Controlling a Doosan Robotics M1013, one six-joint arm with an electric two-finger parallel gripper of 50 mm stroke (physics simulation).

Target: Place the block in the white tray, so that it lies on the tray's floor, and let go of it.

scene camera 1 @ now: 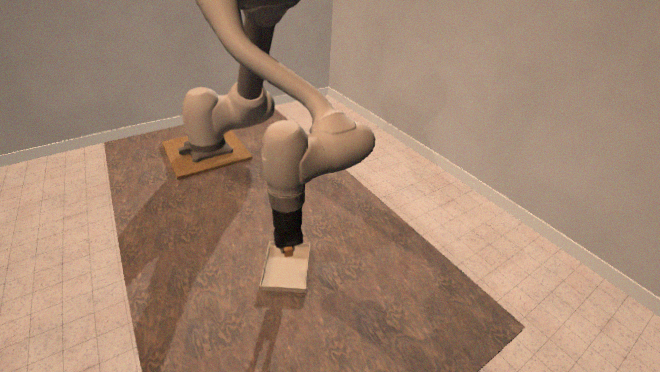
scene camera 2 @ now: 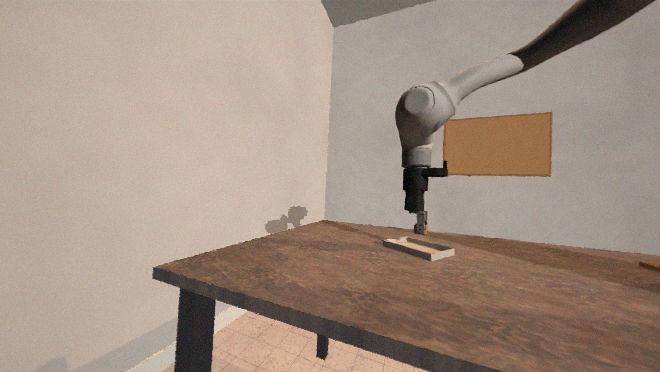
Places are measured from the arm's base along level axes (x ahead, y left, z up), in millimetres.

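Pixels of known places: gripper, fingertip midpoint: [scene camera 1: 287, 249] [scene camera 2: 421, 231]; arm's base, origin of the base link: [scene camera 1: 208, 148].
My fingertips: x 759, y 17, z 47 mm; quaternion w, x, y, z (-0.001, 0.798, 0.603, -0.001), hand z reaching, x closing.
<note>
For each thing: its top centre in the pictures, then the offset to it from my fingertips. Level surfaces: height alone.
- small orange-brown block, middle of its top: [scene camera 1: 287, 245] dz +22, dx +4, dy -1 mm
- shallow white tray, middle of its top: [scene camera 1: 286, 263] [scene camera 2: 416, 243] dz -42, dx +13, dy -11 mm
- brown wood-grained table, its level: dz -62 mm
A small orange-brown block [scene camera 1: 288, 251] [scene camera 2: 424, 230] is between the fingers of my gripper [scene camera 1: 287, 250] [scene camera 2: 421, 229], which is shut on it and points down. The shallow white tray [scene camera 1: 283, 289] [scene camera 2: 442, 256] lies on the table. In the scene camera 2 view the block hangs a little above the tray, with a gap to its rim. In the scene camera 1 view the block shows against the tray's back part. The fingers are small in both views, and the far finger is partly hidden.
The brown wood-grained table [scene camera 1: 400, 280] [scene camera 2: 300, 280] bears the tray. The arm's base stands on an orange-brown plate [scene camera 1: 182, 167] at the table's far end in the scene camera 1 view. An orange board [scene camera 2: 500, 145] hangs on the wall behind the arm.
</note>
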